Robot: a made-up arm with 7 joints.
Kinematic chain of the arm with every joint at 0, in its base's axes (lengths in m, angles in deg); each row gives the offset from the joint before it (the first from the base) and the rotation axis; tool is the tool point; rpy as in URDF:
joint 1: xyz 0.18 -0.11 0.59 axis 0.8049 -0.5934 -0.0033
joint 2: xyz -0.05 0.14 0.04 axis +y
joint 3: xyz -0.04 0 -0.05 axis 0.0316 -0.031 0.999
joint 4: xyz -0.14 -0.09 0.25 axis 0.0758 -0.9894 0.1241
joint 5: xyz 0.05 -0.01 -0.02 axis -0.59 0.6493 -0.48
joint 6: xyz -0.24 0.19 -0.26 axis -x
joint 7: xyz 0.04 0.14 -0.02 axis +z
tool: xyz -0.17 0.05 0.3 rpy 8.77 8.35 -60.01
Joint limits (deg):
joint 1: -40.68..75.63
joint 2: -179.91..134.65
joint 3: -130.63..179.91
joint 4: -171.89..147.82
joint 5: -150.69..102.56
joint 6: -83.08..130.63
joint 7: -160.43..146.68
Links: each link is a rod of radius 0.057 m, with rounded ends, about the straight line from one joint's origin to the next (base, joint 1, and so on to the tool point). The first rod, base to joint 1, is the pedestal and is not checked.
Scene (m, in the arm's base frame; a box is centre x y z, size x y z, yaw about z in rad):
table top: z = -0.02
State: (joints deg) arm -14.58 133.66 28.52 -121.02 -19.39 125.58 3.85
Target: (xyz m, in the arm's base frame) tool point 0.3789 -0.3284 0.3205
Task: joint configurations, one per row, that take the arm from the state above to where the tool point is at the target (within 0.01 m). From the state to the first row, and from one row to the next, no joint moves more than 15 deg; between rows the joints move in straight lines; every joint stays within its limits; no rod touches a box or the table.
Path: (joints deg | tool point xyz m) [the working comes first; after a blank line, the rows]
Joints at the target: -40.68 134.65 104.29 -104.69 -46.65 6.73 78.25
Straight joint move there: clear.

1: -17.84 133.78 37.99 -118.98 -22.80 110.72 13.15 | 1.0181 0.1041 0.5328
2: -21.10 133.91 47.46 -116.94 -26.20 95.87 22.45 | 0.9676 0.0763 0.5098
3: -24.37 134.03 56.93 -114.90 -29.61 81.01 31.75 | 0.9041 0.0319 0.4709
4: -27.63 134.16 66.40 -112.85 -33.02 66.16 41.05 | 0.8279 -0.0292 0.4231
5: -30.89 134.28 75.87 -110.81 -36.43 51.30 50.35 | 0.7375 -0.1039 0.3756
6: -34.16 134.40 85.34 -108.77 -39.83 36.44 59.65 | 0.6315 -0.1856 0.3381
7: -37.42 134.53 94.82 -106.73 -43.24 21.59 68.95 | 0.5107 -0.2642 0.3183
8: -40.68 134.65 104.29 -104.69 -46.65 6.73 78.25 | 0.3789 -0.3284 0.3205

